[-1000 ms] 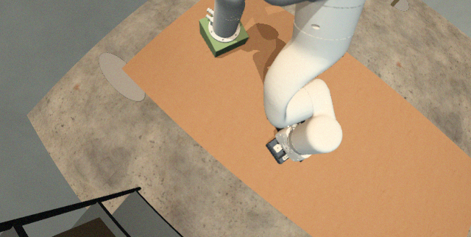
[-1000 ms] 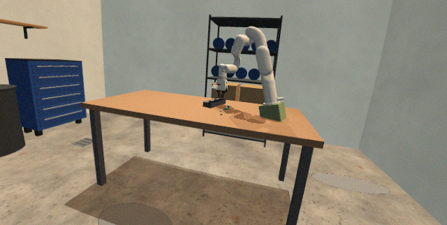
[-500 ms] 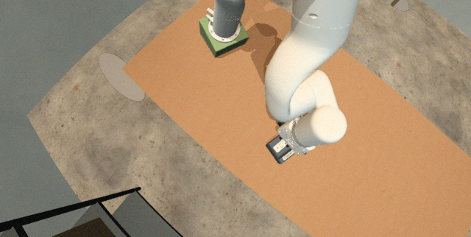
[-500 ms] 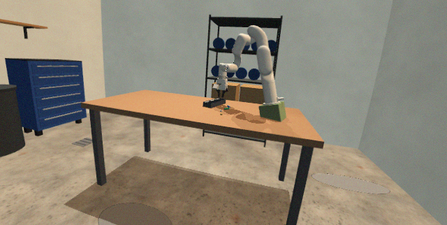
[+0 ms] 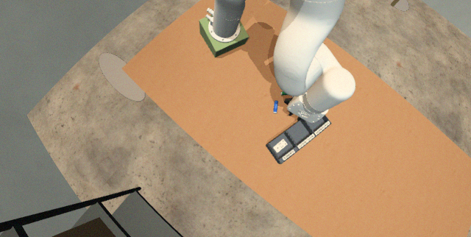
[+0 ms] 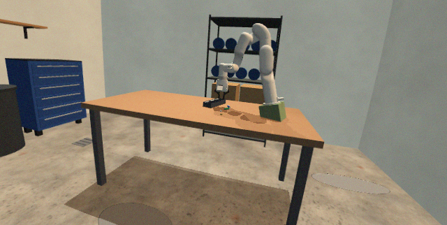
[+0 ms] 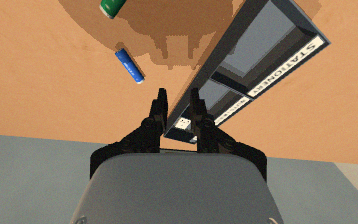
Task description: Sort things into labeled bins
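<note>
The brass nut is 240 mm to the left of my hand, 80 mm below it and 40 mm behind it. Also, from my hand: blue battery (70 mm below, 70 mm behind, 10 mm to the left); dark three-part bin (60 mm below, 60 mm ahead, 40 mm to the right); green battery (80 mm to the left, 70 mm below, 60 mm behind).
</note>
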